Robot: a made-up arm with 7 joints.
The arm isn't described. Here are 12 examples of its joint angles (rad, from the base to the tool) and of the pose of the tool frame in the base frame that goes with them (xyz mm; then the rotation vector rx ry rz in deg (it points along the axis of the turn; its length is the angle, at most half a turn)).
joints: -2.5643 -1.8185 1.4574 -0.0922 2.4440 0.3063 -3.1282
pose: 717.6 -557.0 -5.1 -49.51 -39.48 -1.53
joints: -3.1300 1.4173 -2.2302 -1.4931 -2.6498 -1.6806 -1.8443
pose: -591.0 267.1 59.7 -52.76 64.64 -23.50
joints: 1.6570 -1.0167 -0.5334 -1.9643 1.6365 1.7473 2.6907
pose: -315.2 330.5 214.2 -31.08 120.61 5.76
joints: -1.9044 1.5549 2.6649 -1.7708 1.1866 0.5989 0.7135
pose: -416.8 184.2 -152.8 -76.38 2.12 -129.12
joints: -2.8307 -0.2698 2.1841 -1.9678 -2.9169 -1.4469 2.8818
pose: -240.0 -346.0 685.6 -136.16 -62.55 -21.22
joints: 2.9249 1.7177 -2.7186 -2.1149 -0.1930 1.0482 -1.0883
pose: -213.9 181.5 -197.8 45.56 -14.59 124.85
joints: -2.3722 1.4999 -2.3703 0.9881 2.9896 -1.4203 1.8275
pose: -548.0 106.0 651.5 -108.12 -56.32 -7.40
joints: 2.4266 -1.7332 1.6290 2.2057 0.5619 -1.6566 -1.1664
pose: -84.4 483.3 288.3 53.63 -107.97 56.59
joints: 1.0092 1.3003 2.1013 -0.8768 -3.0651 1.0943 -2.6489
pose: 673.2 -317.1 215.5 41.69 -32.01 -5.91
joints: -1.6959 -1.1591 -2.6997 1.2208 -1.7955 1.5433 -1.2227
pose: 55.8 -674.9 132.6 4.70 -76.26 -29.73
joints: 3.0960 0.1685 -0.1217 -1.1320 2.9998 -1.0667 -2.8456
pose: 260.1 65.4 1057.8 4.78 175.30 10.60
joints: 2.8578 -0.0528 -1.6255 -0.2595 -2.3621 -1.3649 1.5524
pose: -83.0 -14.6 1136.5 -114.26 17.80 -24.08
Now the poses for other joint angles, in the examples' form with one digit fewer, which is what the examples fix.
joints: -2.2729 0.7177 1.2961 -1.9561 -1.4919 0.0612 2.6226
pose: -382 -335 507 -84.2 -28.8 -74.0
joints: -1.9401 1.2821 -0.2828 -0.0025 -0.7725 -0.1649 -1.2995
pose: -286 873 567 67.2 -116.1 87.6
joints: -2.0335 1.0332 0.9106 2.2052 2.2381 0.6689 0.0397
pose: 308 379 152 0.2 -80.2 38.1
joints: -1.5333 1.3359 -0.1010 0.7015 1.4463 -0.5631 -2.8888
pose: -62 873 140 -38.3 91.2 -127.3
